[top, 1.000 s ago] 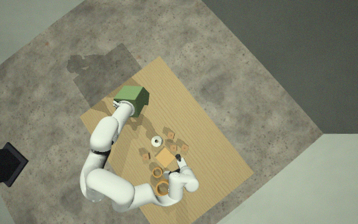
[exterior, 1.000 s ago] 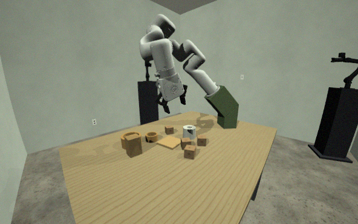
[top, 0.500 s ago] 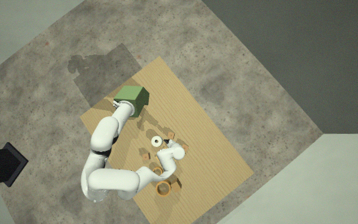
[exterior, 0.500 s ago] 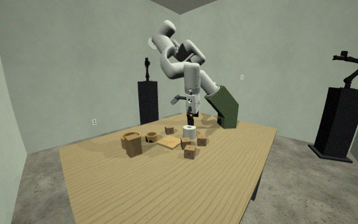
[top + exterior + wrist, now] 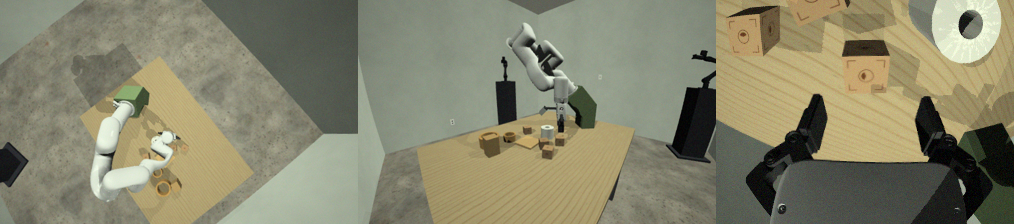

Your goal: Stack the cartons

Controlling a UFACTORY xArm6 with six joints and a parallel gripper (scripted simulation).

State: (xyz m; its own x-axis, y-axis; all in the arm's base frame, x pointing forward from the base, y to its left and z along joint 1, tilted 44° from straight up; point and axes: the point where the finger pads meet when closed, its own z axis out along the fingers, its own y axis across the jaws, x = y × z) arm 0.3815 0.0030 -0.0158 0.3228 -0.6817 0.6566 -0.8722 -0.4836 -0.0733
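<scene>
The square wooden board is 18 cm to the right of my hand, 10 cm below it and 7 cm ahead of it. From my hand the other things lie so: small wooden ring: 30 cm to the right, 9 cm below, 8 cm ahead; then white paper roll: 10 cm to the right, 7 cm below, 6 cm behind; then carton: 26 cm to the right, 8 cm below, 6 cm behind.
</scene>
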